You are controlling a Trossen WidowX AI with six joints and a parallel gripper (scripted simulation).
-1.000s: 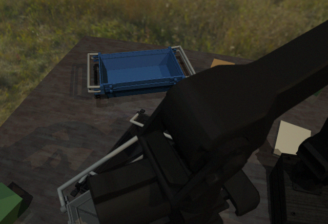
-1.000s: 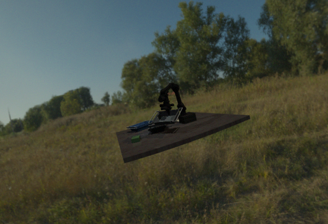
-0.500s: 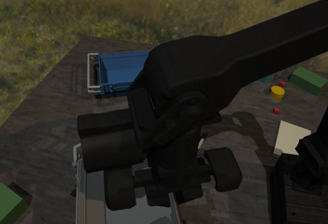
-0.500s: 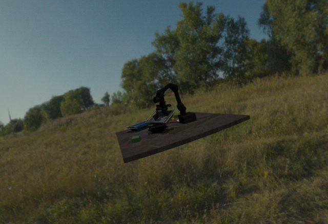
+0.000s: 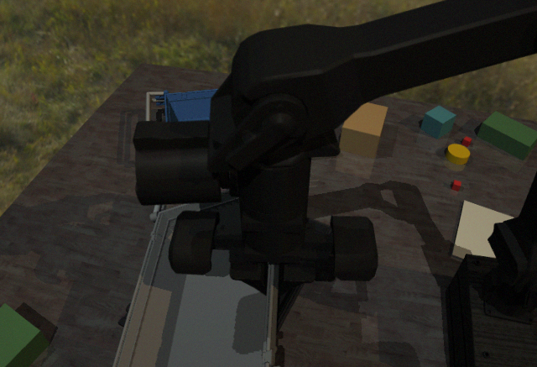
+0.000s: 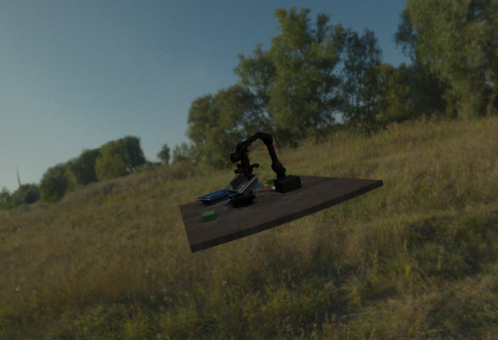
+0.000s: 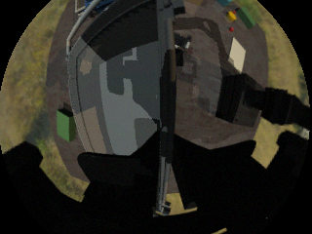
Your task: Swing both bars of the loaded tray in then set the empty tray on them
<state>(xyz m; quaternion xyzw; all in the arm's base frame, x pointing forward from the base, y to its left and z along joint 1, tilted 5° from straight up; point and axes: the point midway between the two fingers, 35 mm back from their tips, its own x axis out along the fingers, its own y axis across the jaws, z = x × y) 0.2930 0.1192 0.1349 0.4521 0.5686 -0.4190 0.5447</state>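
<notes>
The grey tray is 80 mm ahead of my gripper tip, 20 mm to the left of it and 10 mm below it. From my gripper tip the other things lie so: yellow disc: 270 mm behind, 560 mm to the right, 170 mm below; tan block: 50 mm behind, 550 mm to the right, 150 mm below; cream block: 310 mm behind, 330 mm to the right, 180 mm below.
</notes>
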